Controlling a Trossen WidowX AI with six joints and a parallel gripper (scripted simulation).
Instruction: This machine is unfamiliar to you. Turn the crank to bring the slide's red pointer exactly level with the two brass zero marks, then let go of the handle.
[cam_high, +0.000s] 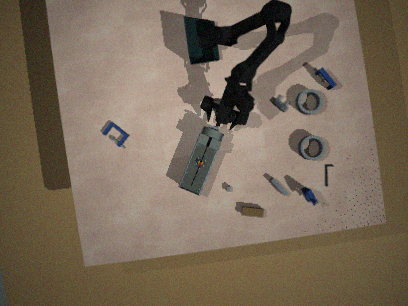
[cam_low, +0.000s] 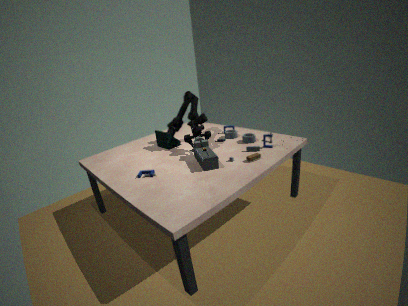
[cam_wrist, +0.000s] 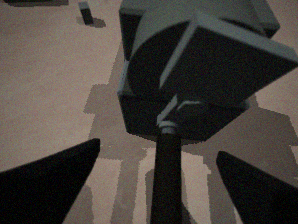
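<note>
The dark handle lies 20 mm behind my gripper tip, 20 mm above it and 10 mm to the left of it. From my gripper tip the other things lie so: small grey cube (260 mm ahead, 30 mm below, 10 mm to the left); then red pointer (140 mm ahead, 90 mm to the right, 40 mm above); then grey bar (280 mm ahead, 220 mm to the left, 30 mm below).
</note>
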